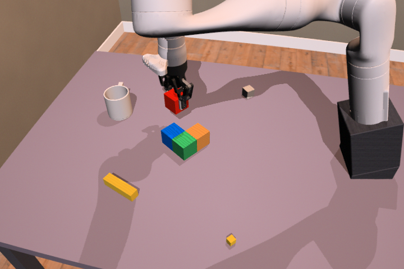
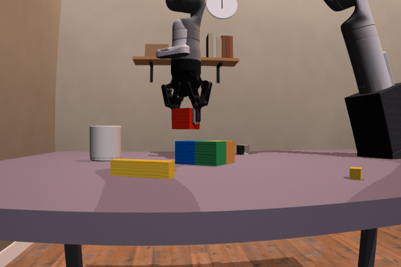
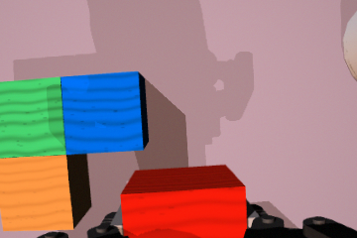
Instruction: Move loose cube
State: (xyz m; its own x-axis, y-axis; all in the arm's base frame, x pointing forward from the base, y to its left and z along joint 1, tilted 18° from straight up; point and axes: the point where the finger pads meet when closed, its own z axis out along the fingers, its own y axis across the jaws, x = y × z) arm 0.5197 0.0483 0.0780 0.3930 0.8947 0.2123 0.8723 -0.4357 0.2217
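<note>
Right now my hand is right at the red cube. The rest, counted from my hand: orange cube 90 mm behind, 80 mm below, 40 mm to the left; blue cube 80 mm below, 70 mm to the left, 20 mm behind; green cube 90 mm to the left, 80 mm below, 70 mm behind.
</note>
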